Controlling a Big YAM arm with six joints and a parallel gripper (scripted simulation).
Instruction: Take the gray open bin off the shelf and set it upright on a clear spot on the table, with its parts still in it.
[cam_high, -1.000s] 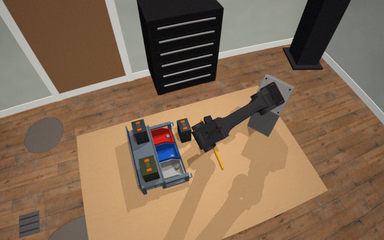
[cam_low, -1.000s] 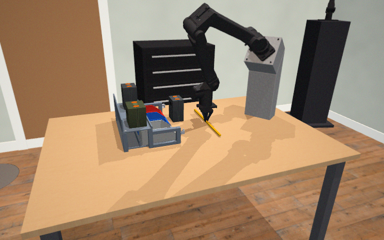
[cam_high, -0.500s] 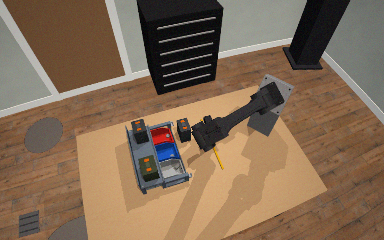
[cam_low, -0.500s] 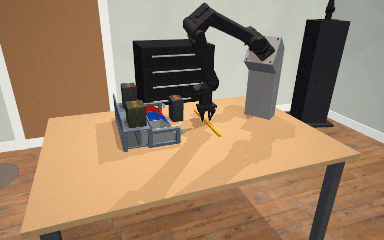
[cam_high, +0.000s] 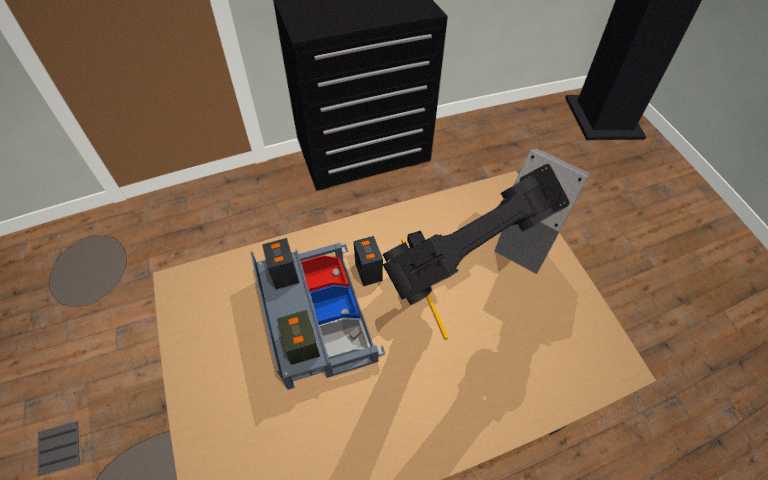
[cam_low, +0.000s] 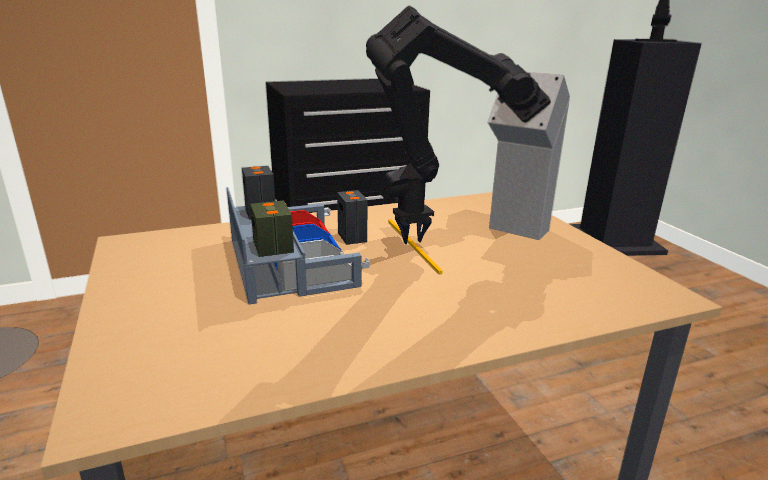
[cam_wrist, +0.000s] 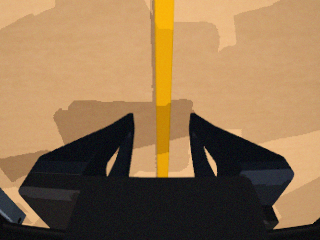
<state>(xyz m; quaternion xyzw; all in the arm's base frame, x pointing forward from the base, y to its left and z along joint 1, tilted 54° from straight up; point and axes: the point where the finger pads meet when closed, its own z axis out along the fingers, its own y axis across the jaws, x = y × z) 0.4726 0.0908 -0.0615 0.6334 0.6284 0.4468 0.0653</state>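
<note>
Now: hand 1 cm above the yellow bar. The rest, counted from my hand: blue bin (30 cm ahead, 8 cm to the left, 3 cm above); gray open bin (27 cm ahead, 19 cm to the left, 3 cm above); red bin (33 cm ahead, 3 cm to the right, 3 cm above).
</note>
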